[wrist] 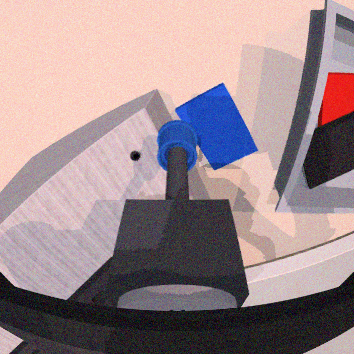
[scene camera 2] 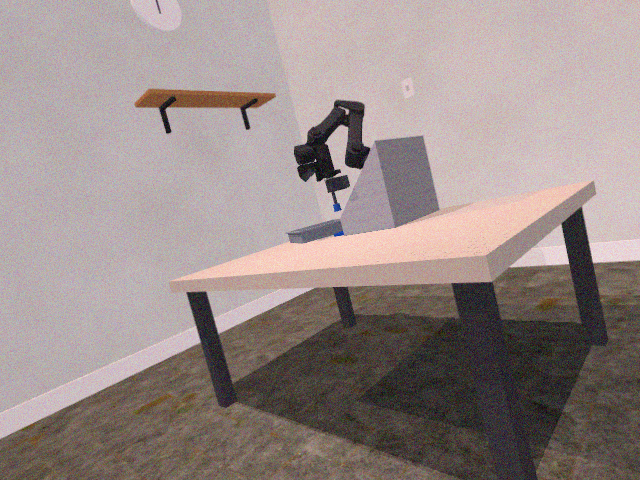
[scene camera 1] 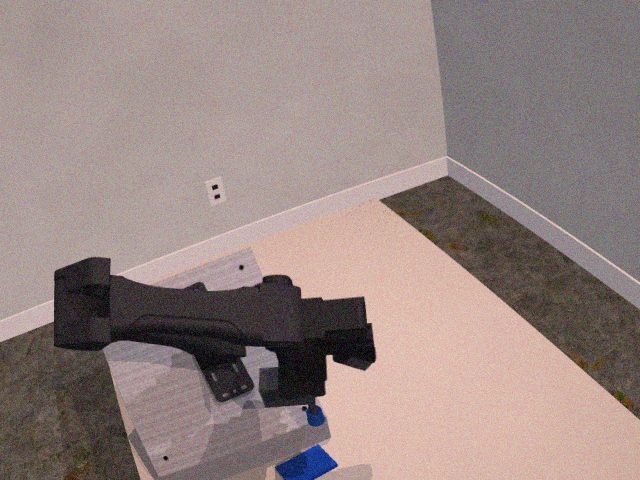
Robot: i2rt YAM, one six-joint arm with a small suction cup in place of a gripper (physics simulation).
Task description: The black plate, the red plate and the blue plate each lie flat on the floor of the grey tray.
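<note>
The blue plate lies on the table between the wedge-shaped block and the grey tray. The grey tray stands beside it; in the wrist view part of it shows at the right. In it are the red plate and the black plate; the black plate overlaps the red plate in that view. Whether the black plate lies flat or tilted I cannot tell. My suction cup is blue, carries nothing and hangs in the air above the block's edge, apart from the blue plate.
The grey block with a sloping top stands on the table close to the blue plate. A wooden shelf hangs on the wall.
</note>
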